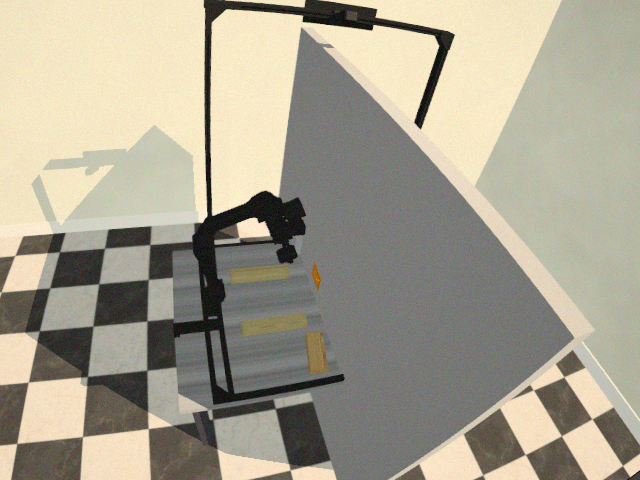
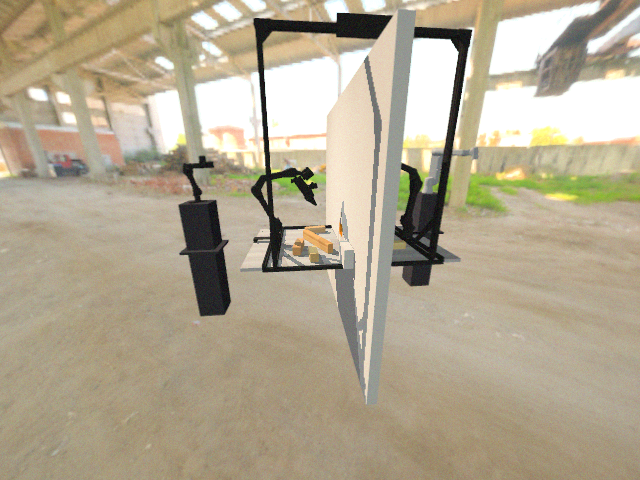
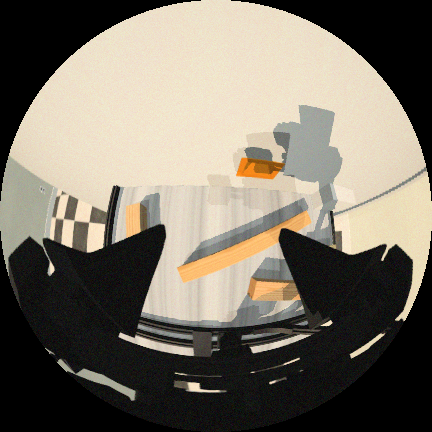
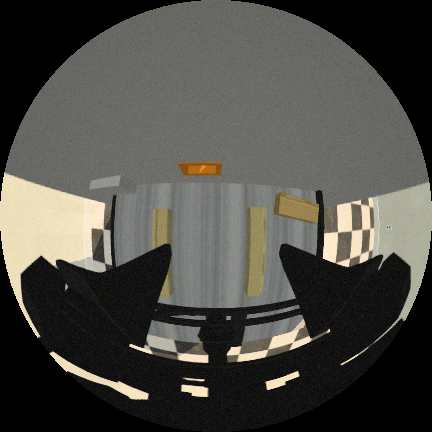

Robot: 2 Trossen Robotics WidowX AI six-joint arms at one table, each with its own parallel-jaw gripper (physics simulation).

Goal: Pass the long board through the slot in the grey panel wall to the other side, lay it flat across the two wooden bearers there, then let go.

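Frame: origin at the left arm's base, x right, y ahead, z up, level; millimetres.
Seen in the pictures: left gripper, between the fingertips: (image 2: 315,204) (image 3: 224,232); right gripper, between the fingertips: (image 4: 227,250); left arm's base, origin of its link: (image 3: 228,339); right arm's base, origin of its link: (image 1: 211,309) (image 2: 407,236) (image 4: 215,319).
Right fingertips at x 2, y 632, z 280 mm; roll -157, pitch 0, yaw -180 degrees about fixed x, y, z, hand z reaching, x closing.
Offsets run from my right fingertips to a thing's top centre. "*": to the spot under its first point.
The long orange-brown board @(dy -358, dx +38, dz -241 mm) (image 2: 317,240) (image 3: 240,250) lies flat and slanted on the table on the left gripper's side of the panel wall (image 1: 413,258) (image 2: 356,129) (image 3: 150,100) (image 4: 215,100). The slot's orange rim @(* dy -154, dx +46, dz -221 mm) (image 1: 316,279) (image 2: 340,227) (image 3: 241,170) (image 4: 183,168) sits low in the wall. My left gripper (image 2: 314,202) (image 3: 224,232) is open and empty, above the board. Across the wall, two pale bearers, one @(dy +64, dx +155, dz -256 mm) (image 1: 259,273) (image 4: 161,220) and the other @(dy +54, dx -108, dz -256 mm) (image 1: 273,324) (image 4: 256,250), lie parallel. My right gripper (image 1: 286,254) (image 4: 227,250) is open and empty above the table there; its fingers partly hide one bearer.
On the board's side, a block @(dy -346, dx -250, dz -256 mm) (image 3: 133,220) lies near the wall, another @(dy -477, dx +126, dz -250 mm) (image 2: 298,248) (image 3: 272,290) lies beside the board, and a small pale block @(dy -396, dx +257, dz -250 mm) (image 2: 313,254) lies near it. Across the wall, a block @(dy -75, dx -255, dz -262 mm) (image 1: 316,352) (image 4: 297,207) lies near the wall. A black frame (image 1: 208,113) (image 2: 264,103) surrounds the table.
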